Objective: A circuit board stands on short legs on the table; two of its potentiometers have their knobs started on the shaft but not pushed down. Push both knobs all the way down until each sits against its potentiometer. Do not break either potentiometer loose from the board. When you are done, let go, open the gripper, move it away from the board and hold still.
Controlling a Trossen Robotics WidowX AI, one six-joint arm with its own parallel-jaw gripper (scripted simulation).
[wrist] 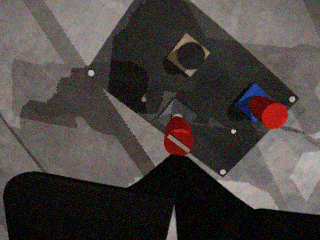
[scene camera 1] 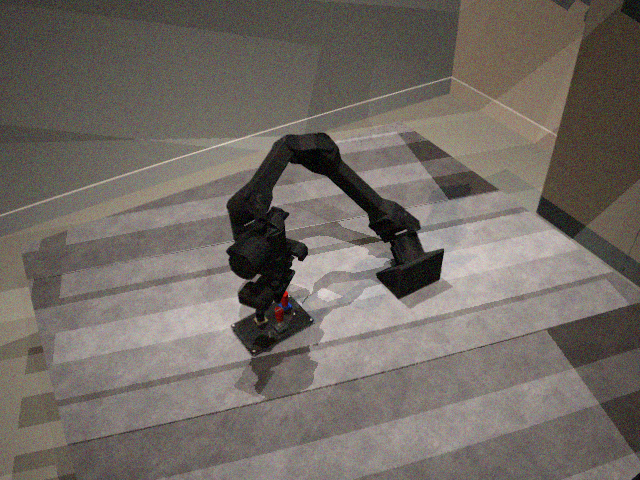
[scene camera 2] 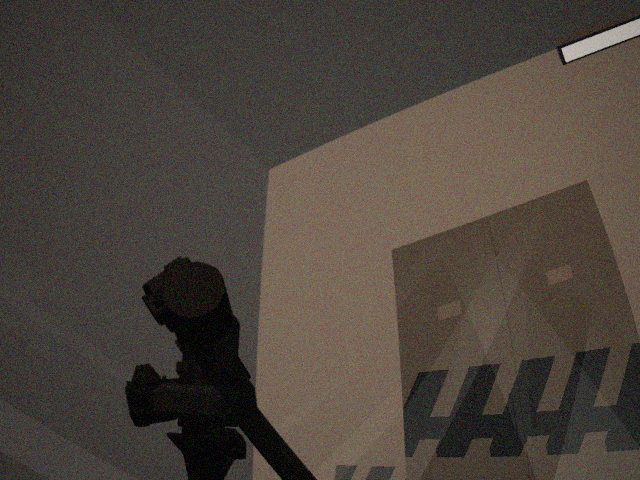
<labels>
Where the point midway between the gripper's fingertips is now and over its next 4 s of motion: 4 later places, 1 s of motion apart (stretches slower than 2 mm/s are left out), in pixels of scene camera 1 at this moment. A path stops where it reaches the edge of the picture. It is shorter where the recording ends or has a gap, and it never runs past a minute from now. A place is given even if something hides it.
My gripper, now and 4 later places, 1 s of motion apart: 277, 301; 278, 308; 278, 310; 279, 312; 279, 314
</labels>
